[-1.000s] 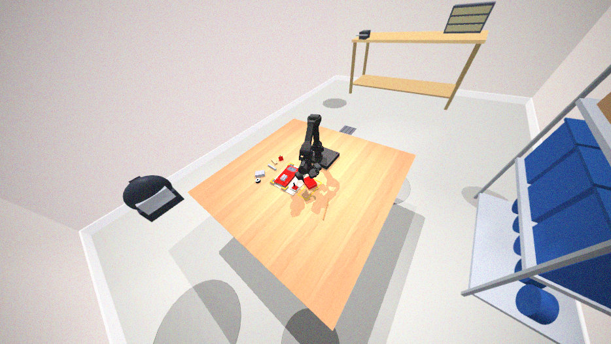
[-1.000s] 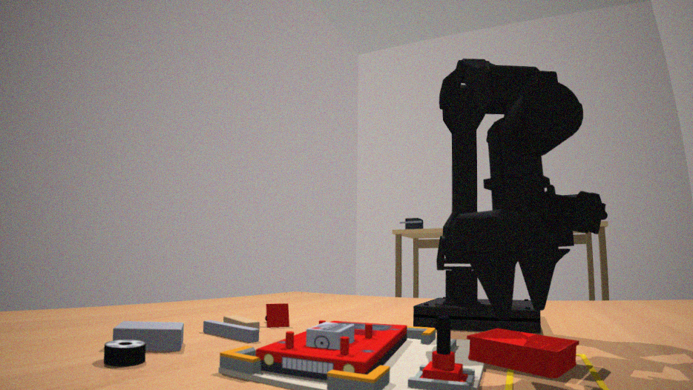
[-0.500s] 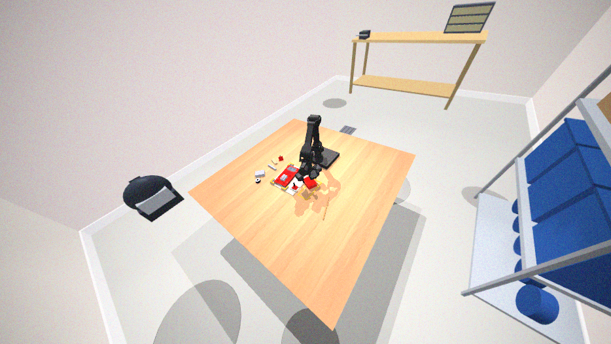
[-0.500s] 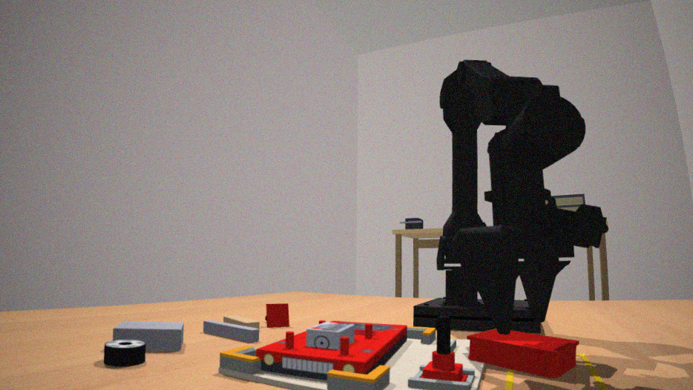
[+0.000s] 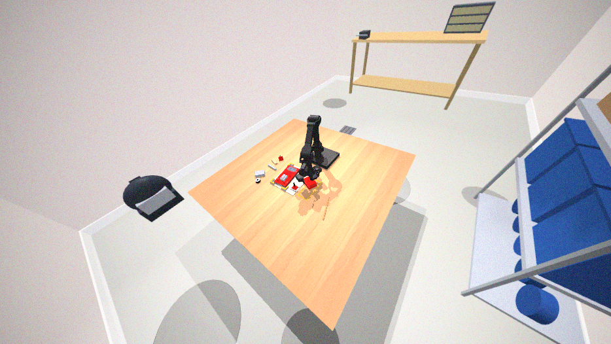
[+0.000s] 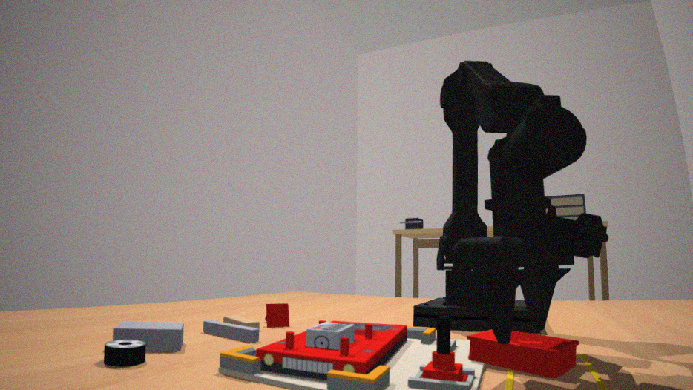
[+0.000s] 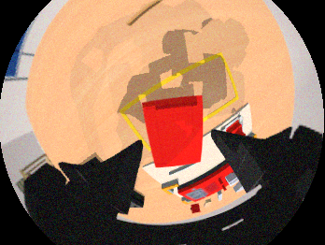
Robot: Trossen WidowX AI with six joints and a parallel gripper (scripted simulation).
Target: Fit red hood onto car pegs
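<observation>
Right now the red hood is 1 cm below my gripper tip. The rest, counted from my gripper tip: grey engine block 5 cm ahead, 19 cm to the right, 1 cm below; then black wheel 13 cm ahead, 39 cm to the right, 2 cm below.
</observation>
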